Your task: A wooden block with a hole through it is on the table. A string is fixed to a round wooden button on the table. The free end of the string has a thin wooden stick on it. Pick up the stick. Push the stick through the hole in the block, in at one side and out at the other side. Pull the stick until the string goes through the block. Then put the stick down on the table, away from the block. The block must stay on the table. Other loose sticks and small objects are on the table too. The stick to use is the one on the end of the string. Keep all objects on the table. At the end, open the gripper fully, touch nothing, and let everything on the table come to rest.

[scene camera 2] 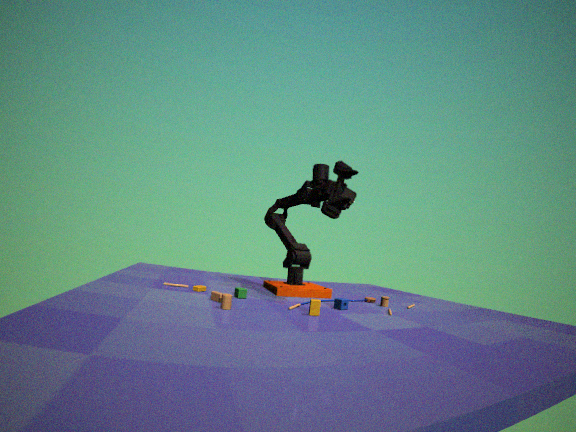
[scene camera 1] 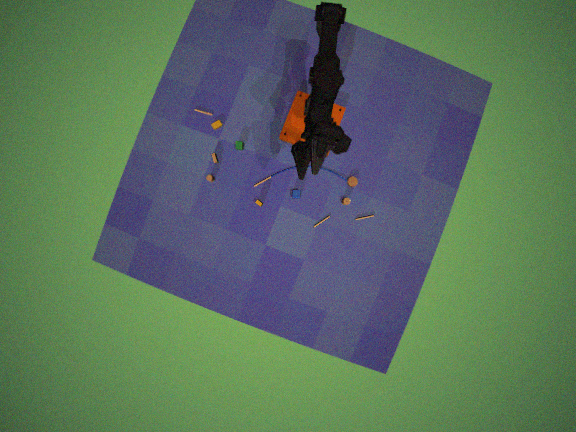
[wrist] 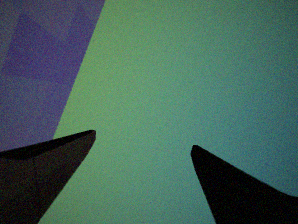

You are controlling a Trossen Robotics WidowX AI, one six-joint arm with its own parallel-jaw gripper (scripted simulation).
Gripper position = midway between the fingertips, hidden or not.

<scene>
My gripper [scene camera 1: 307, 177] is open and holds nothing.
My gripper shows as well in scene camera 2 [scene camera 2: 354, 185] and in the wrist view [wrist: 144, 142].
</scene>
